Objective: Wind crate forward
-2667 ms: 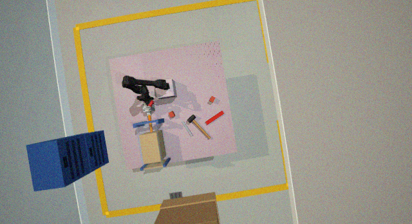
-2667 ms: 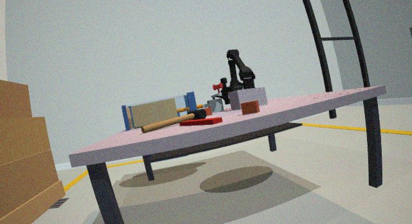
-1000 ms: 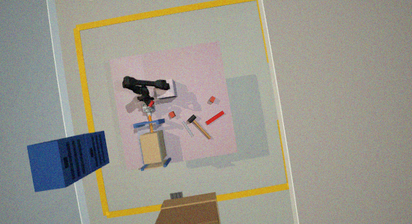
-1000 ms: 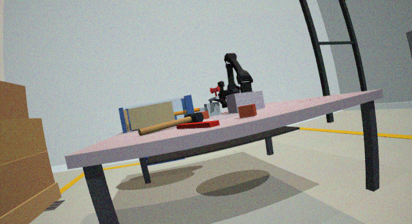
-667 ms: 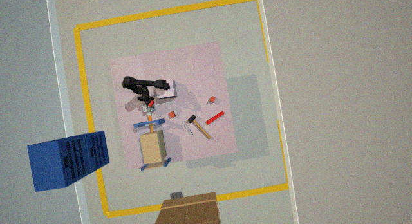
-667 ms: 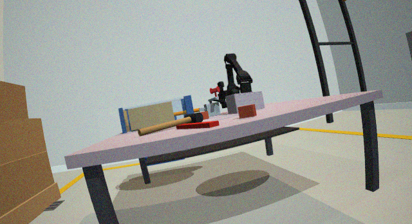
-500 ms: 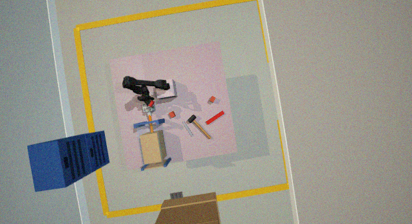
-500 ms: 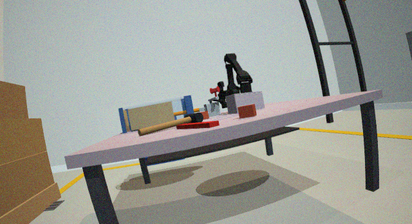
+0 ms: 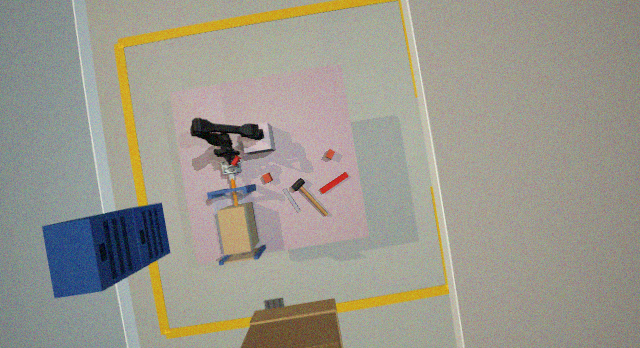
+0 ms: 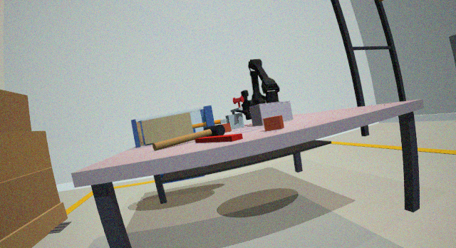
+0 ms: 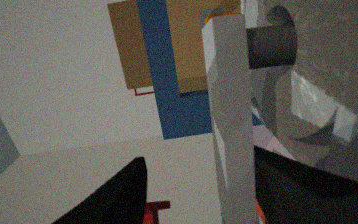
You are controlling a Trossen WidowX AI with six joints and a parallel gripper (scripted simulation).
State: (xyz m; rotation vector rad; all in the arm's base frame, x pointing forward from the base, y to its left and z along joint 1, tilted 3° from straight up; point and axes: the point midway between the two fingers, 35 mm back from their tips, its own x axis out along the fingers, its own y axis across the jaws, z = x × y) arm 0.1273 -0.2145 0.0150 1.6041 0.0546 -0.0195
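The winch handle is 10 mm to the left of my gripper tip, 10 mm below it and 10 mm behind it. From my gripper tip the other things lie so: grey winch 100 mm below, 60 mm to the right, 20 mm behind; then blue steel frame 160 mm ahead, 60 mm to the right, 30 mm below; then red knob 50 mm to the left, 20 mm behind, 20 mm above.
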